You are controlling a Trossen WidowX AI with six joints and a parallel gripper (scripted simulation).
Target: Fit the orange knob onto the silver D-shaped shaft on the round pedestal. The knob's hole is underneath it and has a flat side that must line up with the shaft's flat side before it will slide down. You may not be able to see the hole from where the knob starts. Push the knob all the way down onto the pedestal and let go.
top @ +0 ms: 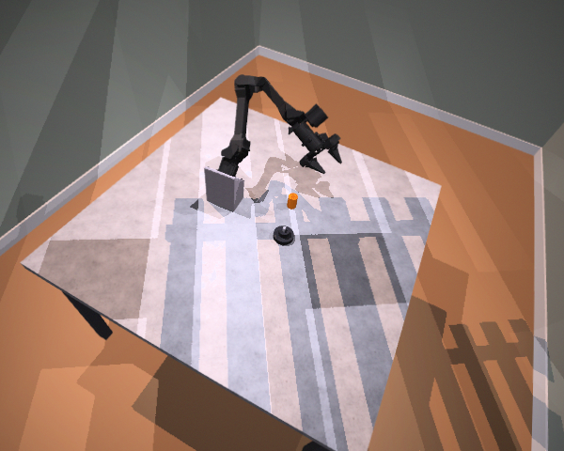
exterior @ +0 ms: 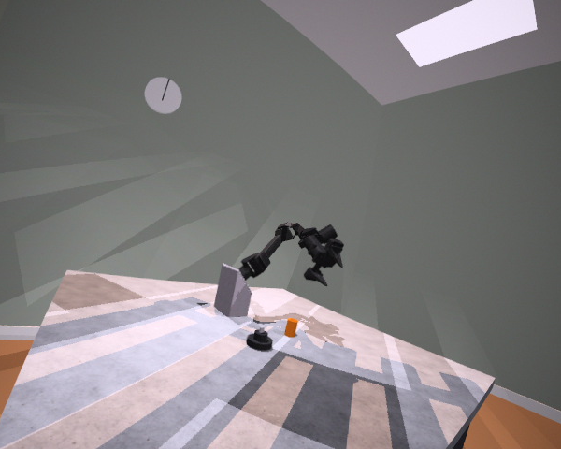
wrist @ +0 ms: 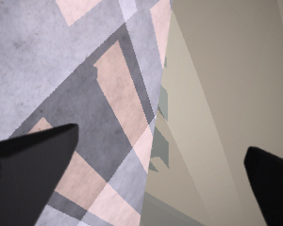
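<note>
The orange knob is 12 cm behind my gripper tip, 3 cm to the right of it and 22 cm below it. The rest, counted from my gripper tip: round pedestal: 8 cm behind, 20 cm to the right, 23 cm below.
</note>
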